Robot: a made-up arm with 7 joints. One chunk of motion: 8 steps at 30 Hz.
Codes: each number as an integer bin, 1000 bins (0 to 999) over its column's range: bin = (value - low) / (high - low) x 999, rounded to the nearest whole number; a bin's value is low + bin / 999 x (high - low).
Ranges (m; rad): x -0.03..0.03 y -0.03..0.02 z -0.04..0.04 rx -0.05..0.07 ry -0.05..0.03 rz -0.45..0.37
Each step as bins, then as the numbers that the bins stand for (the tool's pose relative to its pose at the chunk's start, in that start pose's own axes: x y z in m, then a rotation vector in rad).
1 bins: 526 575 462 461 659 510
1 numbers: 0.0016 -0.0012 -0.0030 0.0054 0.0028 -0.0314
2 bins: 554 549 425 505 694 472
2 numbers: 0.0033 -0.0025 -0.0060 0.0107 0.0056 -0.0626
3 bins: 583 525 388 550 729 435
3 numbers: 0.0050 -0.0037 -0.0089 0.0161 0.0084 -0.0929
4 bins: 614 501 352 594 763 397
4 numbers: 0.0069 -0.0049 -0.0118 0.0214 0.0111 -0.1241
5 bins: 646 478 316 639 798 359
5 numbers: 0.0088 -0.0061 -0.0147 0.0268 0.0139 -0.1553
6 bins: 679 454 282 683 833 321
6 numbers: 0.0108 -0.0073 -0.0174 0.0320 0.0167 -0.1865
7 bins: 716 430 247 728 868 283
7 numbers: 0.0130 -0.0085 -0.0202 0.0374 0.0195 -0.2177
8 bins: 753 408 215 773 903 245
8 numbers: 0.0152 -0.0096 -0.0228 0.0429 0.0223 -0.2489
